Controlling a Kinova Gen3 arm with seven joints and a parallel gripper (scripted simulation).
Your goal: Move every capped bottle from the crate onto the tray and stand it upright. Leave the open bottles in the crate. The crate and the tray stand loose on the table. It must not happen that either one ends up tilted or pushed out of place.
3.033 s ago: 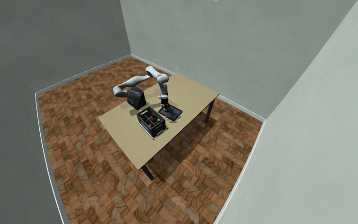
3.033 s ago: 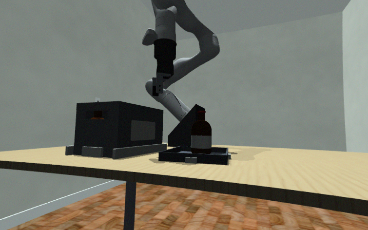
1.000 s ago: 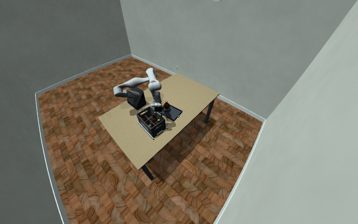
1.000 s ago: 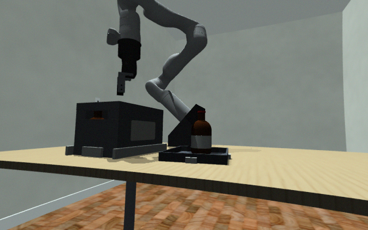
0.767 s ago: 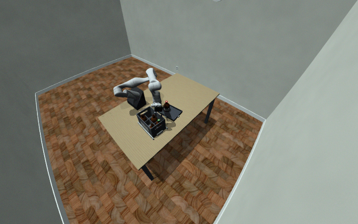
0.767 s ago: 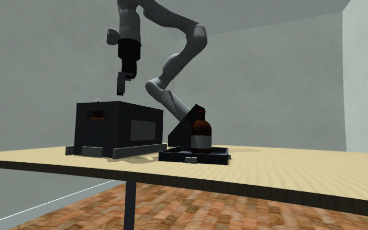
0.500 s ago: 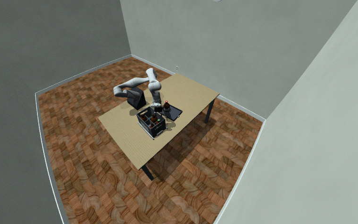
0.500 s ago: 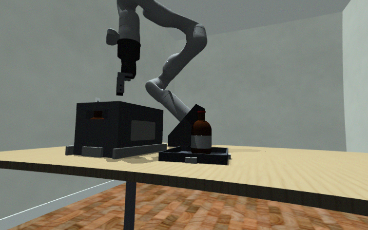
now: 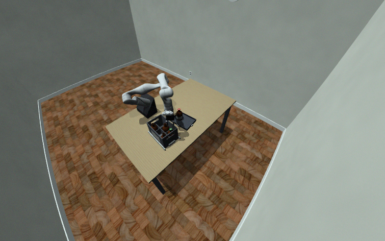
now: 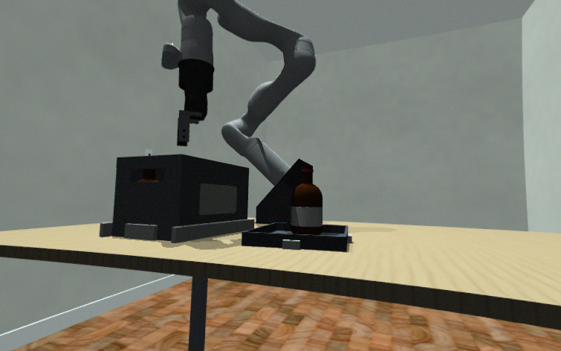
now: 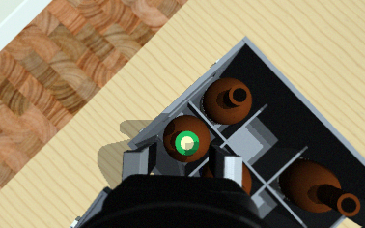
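Now: hand 14 cm above the green-capped bottle and 1 cm to the left of it. Round my hand: black tray 26 cm to the left, 21 cm below, 7 cm behind; dark crate 14 cm below, 9 cm behind, 4 cm to the right.
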